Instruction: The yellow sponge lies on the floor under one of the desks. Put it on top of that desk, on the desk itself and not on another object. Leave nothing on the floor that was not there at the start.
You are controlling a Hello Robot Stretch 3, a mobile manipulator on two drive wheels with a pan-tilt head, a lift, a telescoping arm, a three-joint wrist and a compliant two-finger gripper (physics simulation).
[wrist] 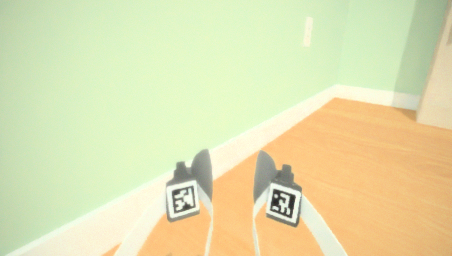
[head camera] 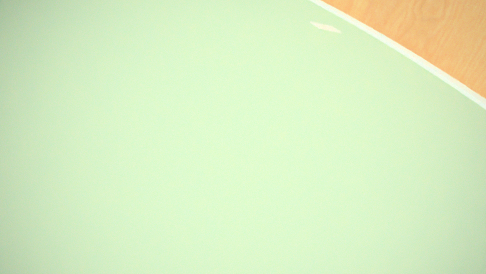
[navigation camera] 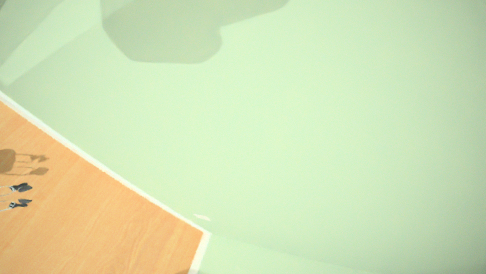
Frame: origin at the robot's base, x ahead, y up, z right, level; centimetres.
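Where they show: gripper, fingertip midpoint: [wrist: 233, 167] [navigation camera: 31, 193].
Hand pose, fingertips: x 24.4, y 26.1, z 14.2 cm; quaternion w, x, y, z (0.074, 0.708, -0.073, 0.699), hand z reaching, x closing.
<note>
Each offset is from my fingertips to the top centre of the thing. "spot": to the spot under its first point. Level surfaces: height alone.
My gripper [wrist: 233, 167] [navigation camera: 31, 195] is open, with a gap between its two fingertips and no object in it. In the wrist view it stands above the wooden floor, with the green wall and its white baseboard ahead and to the left. In the navigation camera view it is at the left edge, over the floor near its own shadow. The yellow sponge does not show in the head, navigation or wrist view, and neither does a desk.
A green wall [head camera: 200, 150] [navigation camera: 325, 125] [wrist: 125, 75] runs along the wooden floor @(dy -26.1 cm) [head camera: 445, 35] [navigation camera: 100, 210] [wrist: 360, 190]. A white baseboard [wrist: 280, 124] meets a room corner. A pale cabinet-like piece @(spot: dz +111.1, dx +106.7, dy -9.9 cm) [wrist: 436, 85] stands at the right. A white wall plate @(dz +29.5, dx +85.7, dy +19.7 cm) [wrist: 308, 32] is on the wall.
</note>
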